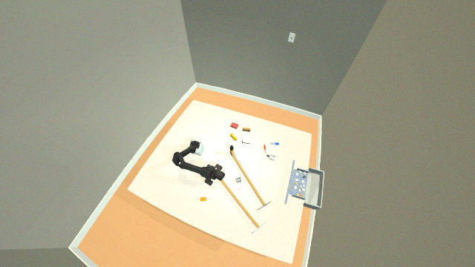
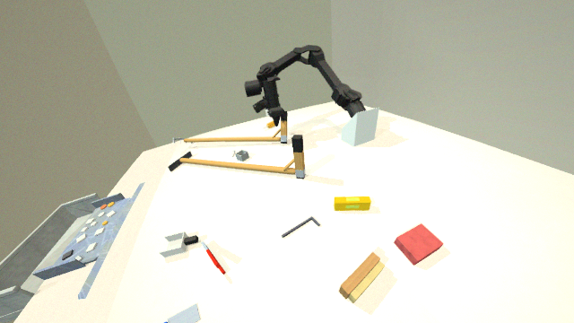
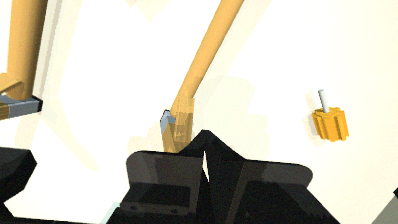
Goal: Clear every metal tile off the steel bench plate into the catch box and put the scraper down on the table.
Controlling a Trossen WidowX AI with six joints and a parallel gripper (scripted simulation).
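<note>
Now: the long scraper 25 cm ahead of my gripper tip, 13 cm to the left of it and 1 cm below it. The rest, counted from my gripper tip: hex key 48 cm to the left, 10 cm ahead, 7 cm below; then orange piece 20 cm to the right, 6 cm below, 2 cm behind; then small grey box 19 cm ahead, 7 cm to the left, 6 cm below.
</note>
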